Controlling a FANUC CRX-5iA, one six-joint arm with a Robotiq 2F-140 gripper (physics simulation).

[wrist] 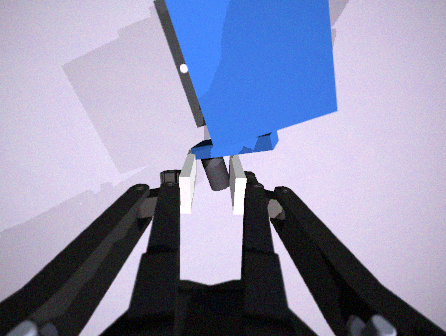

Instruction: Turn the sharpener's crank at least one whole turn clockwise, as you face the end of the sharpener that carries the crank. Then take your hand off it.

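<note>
The gripper [213,163] is in view, and so is a crank [212,160].
</note>
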